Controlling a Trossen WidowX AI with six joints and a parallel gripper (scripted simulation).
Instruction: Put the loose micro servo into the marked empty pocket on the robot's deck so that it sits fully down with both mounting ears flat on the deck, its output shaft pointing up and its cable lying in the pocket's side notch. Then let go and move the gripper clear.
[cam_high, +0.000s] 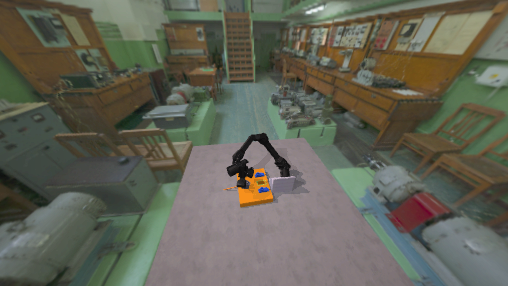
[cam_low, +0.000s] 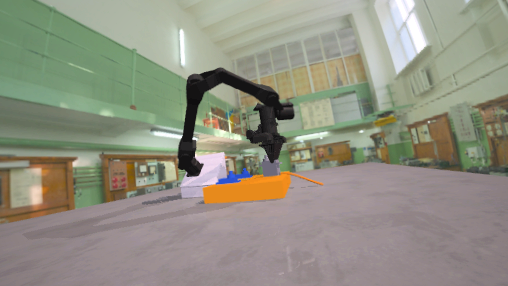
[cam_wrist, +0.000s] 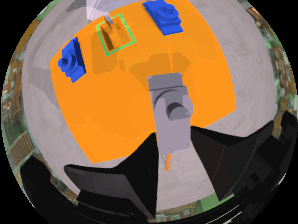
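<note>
The orange deck is 4 cm behind my gripper tip, 2 cm to the right of it and 7 cm below it.
</note>
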